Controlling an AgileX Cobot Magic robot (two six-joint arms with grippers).
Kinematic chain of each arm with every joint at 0, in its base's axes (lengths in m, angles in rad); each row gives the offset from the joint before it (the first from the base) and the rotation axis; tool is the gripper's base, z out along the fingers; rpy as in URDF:
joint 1: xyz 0 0 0.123 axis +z
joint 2: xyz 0 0 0 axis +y
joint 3: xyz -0.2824 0 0.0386 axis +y
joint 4: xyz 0.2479 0 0.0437 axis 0.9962 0 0.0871
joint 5: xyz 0 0 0 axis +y
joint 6: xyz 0.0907 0 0.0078 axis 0.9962 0 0.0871
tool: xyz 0 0 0 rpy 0 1.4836 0
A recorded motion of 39 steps. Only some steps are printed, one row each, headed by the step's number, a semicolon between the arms.
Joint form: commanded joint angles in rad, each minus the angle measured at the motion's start. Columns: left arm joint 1, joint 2, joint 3, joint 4, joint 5, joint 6; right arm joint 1, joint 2, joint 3, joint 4, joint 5, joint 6.
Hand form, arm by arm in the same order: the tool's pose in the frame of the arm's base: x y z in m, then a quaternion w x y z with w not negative. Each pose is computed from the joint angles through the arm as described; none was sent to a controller.
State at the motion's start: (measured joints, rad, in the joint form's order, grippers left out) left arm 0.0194 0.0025 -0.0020 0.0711 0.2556 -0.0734; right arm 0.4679 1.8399 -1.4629 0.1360 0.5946 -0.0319
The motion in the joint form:
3: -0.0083 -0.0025 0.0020 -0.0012 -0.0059 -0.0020; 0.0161 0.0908 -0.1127 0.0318 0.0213 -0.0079
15: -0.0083 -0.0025 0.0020 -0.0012 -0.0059 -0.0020; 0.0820 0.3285 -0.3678 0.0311 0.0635 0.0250
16: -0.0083 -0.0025 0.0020 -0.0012 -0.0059 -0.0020; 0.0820 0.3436 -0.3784 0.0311 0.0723 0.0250
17: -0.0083 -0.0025 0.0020 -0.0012 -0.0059 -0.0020; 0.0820 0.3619 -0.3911 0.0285 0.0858 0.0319
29: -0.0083 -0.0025 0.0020 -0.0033 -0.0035 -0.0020; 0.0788 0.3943 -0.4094 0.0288 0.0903 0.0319
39: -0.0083 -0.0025 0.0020 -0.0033 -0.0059 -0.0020; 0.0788 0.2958 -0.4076 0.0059 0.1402 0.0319
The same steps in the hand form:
3: 0.0553 0.0022 0.1905 0.64757 -0.01274 0.76186 0.00769; 0.3863 0.2130 0.2587 0.31224 -0.19647 0.91873 0.14086
15: 0.0553 0.0022 0.1905 0.64757 -0.01274 0.76186 0.00769; 0.4174 0.2667 0.2227 0.29338 -0.21491 0.91870 0.15405
16: 0.0553 0.0022 0.1905 0.64757 -0.01274 0.76186 0.00769; 0.4191 0.2679 0.2180 0.28731 -0.21564 0.92071 0.15247
17: 0.0553 0.0022 0.1905 0.64757 -0.01274 0.76186 0.00769; 0.4209 0.2690 0.2119 0.27836 -0.21424 0.92416 0.15014
29: 0.0553 0.0022 0.1903 0.64665 -0.01341 0.76264 0.00689; 0.4256 0.2701 0.2010 0.27013 -0.21313 0.92733 0.14722
39: 0.0553 0.0021 0.1905 0.64757 -0.01334 0.76186 0.00683; 0.4142 0.2622 0.2466 0.29358 -0.22169 0.91823 0.14667

